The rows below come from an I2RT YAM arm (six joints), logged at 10 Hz.
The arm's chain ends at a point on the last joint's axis. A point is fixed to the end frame.
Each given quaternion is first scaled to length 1.
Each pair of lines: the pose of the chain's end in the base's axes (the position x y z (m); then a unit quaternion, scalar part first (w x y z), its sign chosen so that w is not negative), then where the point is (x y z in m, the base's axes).
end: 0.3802, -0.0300, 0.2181, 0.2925, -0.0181, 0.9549, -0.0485
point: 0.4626 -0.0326 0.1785
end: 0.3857, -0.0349, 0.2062, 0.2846, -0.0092, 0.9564, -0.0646
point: 0.4674 -0.0408 0.1655
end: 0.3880, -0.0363, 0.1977, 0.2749, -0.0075, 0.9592, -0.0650
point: 0.4688 -0.0425 0.1554
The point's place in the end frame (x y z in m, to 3 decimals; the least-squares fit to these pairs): -0.046 0.001 0.079
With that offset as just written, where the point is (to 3 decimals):
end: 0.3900, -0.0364, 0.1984, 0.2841, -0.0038, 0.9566, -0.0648
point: 0.472 -0.043 0.158
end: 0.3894, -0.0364, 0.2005, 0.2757, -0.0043, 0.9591, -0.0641
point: 0.470 -0.043 0.158
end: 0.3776, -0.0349, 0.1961, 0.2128, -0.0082, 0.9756, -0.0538
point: 0.452 -0.040 0.144
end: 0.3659, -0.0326, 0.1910, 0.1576, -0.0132, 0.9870, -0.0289
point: 0.434 -0.034 0.130
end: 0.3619, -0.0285, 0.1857, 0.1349, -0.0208, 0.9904, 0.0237
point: 0.427 -0.022 0.122
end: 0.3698, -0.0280, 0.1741, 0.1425, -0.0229, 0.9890, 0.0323
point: 0.436 -0.020 0.112
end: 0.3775, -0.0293, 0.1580, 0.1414, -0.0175, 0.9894, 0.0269
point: 0.444 -0.022 0.095
